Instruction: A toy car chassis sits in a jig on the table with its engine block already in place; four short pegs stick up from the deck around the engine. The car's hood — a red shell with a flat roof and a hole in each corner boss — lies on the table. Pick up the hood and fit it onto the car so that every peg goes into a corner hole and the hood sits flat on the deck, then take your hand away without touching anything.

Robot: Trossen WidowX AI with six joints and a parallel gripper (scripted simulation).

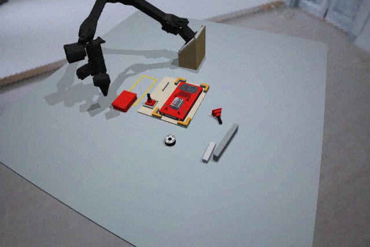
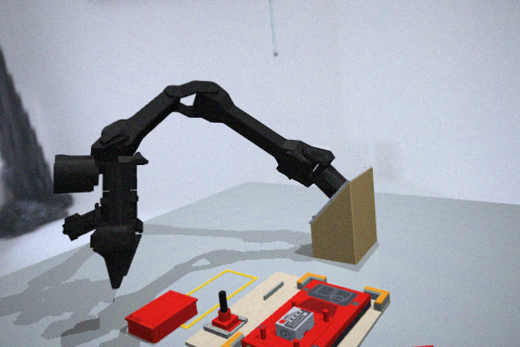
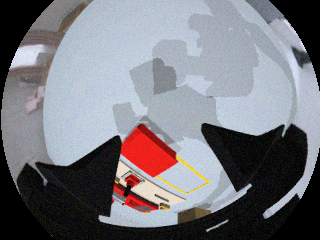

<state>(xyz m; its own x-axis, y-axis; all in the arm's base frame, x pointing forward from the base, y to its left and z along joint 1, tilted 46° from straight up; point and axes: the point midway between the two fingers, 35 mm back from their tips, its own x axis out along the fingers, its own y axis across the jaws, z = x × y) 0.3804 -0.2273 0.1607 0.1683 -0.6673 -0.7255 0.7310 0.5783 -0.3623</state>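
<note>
Right now my gripper tip is 2 cm past the red hood, 8 cm to the right of it and 5 cm above it. The rest, counted from my gripper tip: grey engine block (4 cm behind, 32 cm to the left, 4 cm below); then black-and-white wheel (12 cm ahead, 34 cm to the left, 6 cm below).
</note>
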